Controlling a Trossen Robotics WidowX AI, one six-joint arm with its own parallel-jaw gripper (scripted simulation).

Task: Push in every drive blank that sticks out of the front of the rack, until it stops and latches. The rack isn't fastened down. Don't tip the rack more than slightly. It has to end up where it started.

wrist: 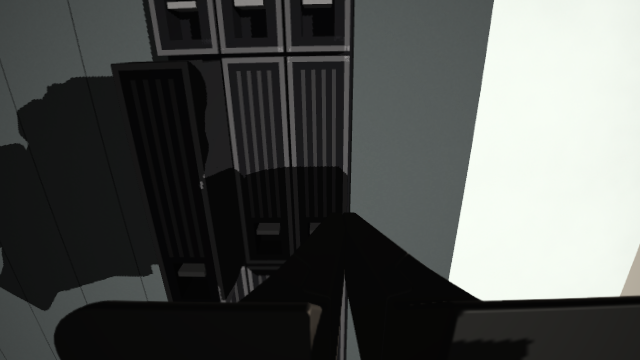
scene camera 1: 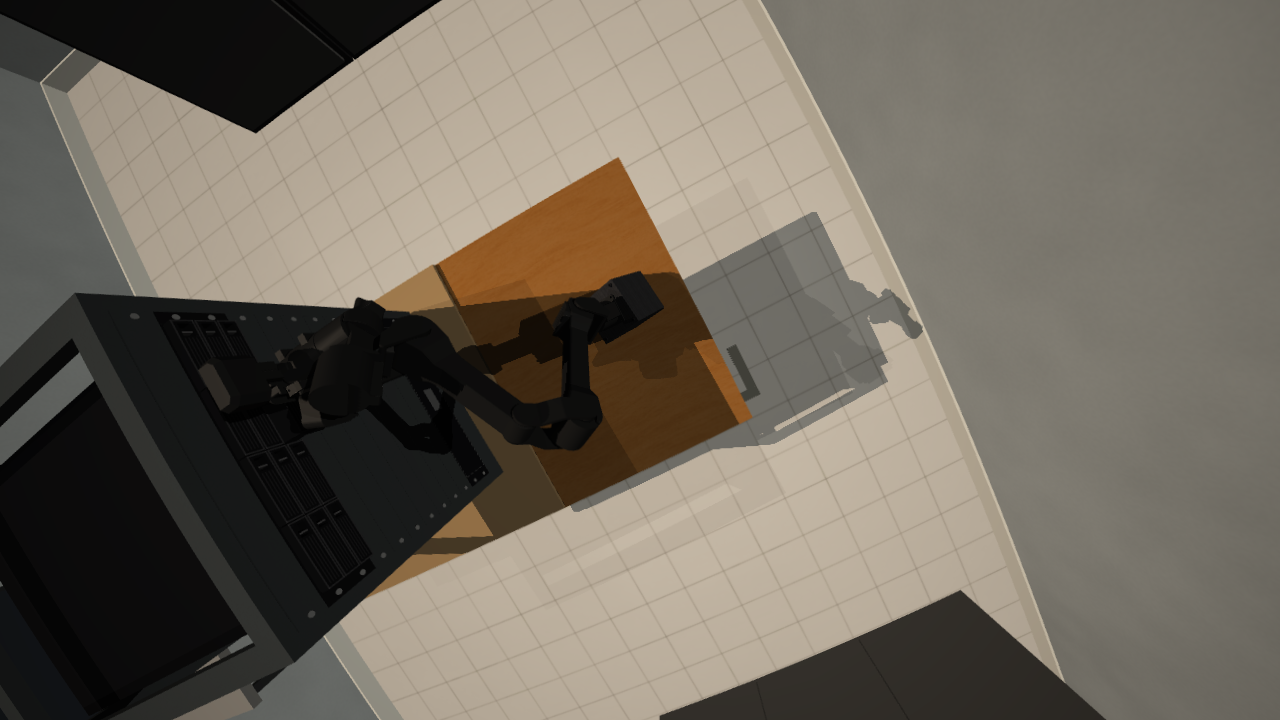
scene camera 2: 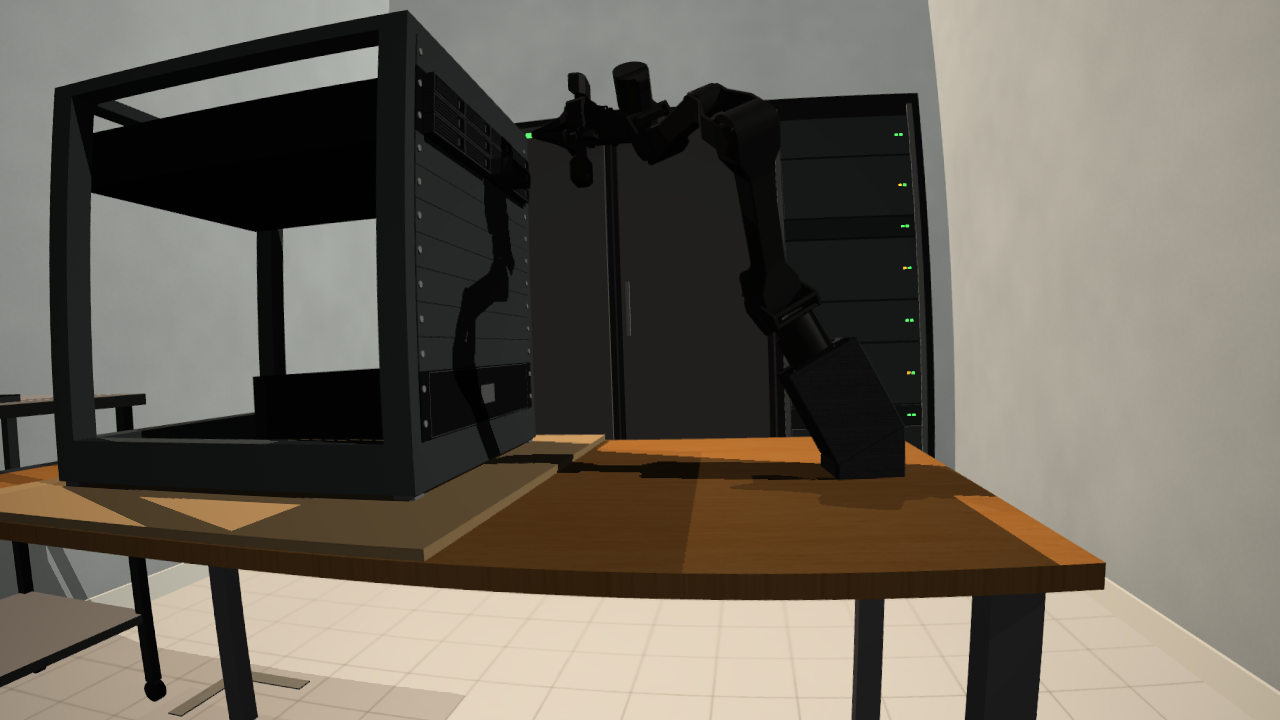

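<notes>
There's a board in the pictures, and the gripper is there as well; the wrist view has the gripper in it too.
</notes>
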